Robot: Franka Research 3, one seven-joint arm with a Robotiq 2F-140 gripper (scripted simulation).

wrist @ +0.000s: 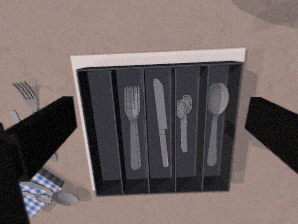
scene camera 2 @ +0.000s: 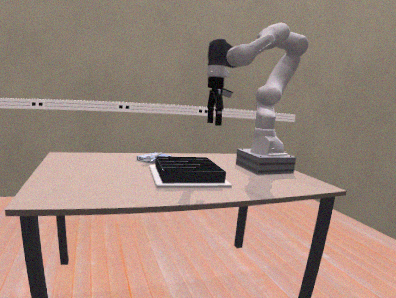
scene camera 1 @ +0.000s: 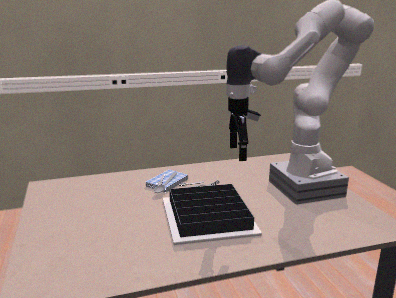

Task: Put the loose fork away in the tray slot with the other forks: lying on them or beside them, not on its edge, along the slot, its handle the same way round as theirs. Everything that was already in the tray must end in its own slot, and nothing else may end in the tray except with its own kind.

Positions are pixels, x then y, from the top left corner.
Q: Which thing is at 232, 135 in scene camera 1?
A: My gripper.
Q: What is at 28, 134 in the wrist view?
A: My gripper.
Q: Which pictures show the cutlery tray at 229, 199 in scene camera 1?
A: The wrist view, scene camera 2 and scene camera 1: all of them.
